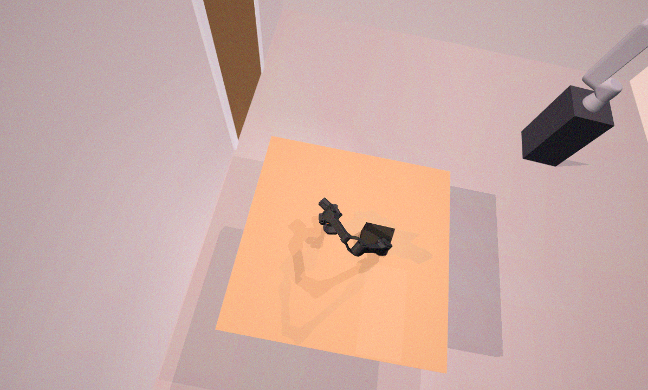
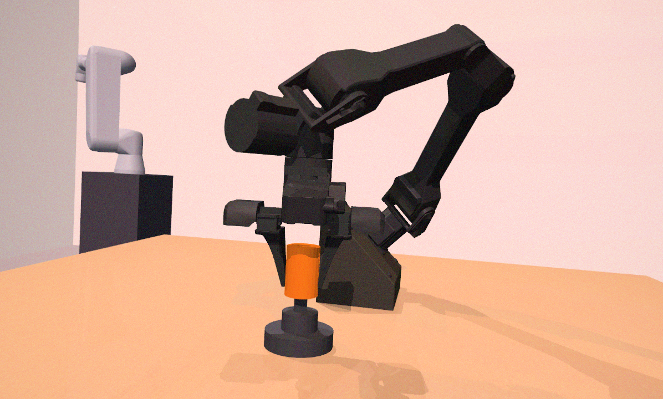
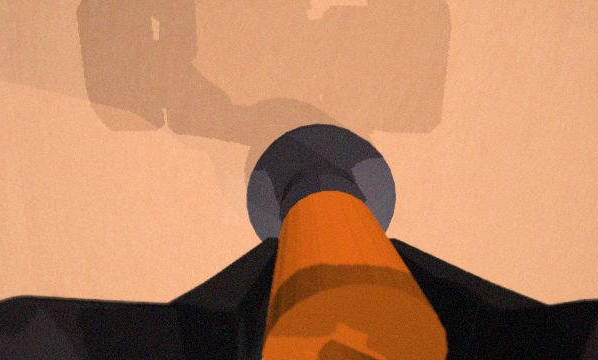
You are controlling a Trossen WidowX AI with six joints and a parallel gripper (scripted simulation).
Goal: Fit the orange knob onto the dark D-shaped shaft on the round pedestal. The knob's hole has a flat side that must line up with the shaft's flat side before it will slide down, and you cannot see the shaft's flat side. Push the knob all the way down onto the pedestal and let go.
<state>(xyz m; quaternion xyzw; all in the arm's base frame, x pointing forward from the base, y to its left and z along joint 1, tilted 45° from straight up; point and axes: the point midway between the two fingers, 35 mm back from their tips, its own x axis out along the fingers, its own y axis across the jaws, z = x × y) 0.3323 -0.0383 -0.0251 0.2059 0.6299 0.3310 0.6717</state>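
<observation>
Right now the orange knob is 2 cm above my gripper tip. Also, from my gripper tip: round dark pedestal (4 cm below).
</observation>
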